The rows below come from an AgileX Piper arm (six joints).
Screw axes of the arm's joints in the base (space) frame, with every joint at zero. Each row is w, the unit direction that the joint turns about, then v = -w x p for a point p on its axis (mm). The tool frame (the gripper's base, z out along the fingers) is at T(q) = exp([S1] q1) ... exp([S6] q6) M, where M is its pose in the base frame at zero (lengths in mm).
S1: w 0 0 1 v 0 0 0
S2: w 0 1 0 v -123 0 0
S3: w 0 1 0 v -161.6 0 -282.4
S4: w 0.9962 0 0.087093 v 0 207.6 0
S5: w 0 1 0 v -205.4 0 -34.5
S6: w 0.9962 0 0.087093 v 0 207.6 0
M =
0.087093 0 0.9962 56.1
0 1 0 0
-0.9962 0 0.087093 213.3
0 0 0 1
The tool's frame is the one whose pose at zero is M.
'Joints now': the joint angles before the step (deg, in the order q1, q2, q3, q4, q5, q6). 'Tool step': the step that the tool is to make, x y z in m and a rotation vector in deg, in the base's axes. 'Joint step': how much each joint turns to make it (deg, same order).
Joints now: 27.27 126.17 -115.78 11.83 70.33 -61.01
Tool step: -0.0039 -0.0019 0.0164 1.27 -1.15 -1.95
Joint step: 0.00 -1.99 -0.01 0.06 0.00 2.06
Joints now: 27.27 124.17 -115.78 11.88 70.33 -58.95
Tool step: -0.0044 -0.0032 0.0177 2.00 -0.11 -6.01
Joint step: -0.07 -2.20 0.02 -0.18 -0.06 6.35
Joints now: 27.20 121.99 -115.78 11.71 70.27 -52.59
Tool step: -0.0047 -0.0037 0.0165 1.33 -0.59 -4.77
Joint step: 0.01 -2.10 0.03 -0.82 -0.01 5.17
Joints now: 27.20 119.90 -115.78 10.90 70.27 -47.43
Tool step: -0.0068 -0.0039 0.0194 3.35 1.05 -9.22
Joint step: 0.01 -2.48 0.02 -0.29 0.09 10.12
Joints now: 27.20 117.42 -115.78 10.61 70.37 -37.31
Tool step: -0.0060 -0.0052 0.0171 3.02 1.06 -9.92
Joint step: 0.00 -2.25 0.01 -1.29 0.02 10.93
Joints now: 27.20 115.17 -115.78 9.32 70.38 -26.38
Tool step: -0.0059 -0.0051 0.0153 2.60 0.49 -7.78
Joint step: 0.01 -2.03 -0.03 -1.27 0.08 8.63
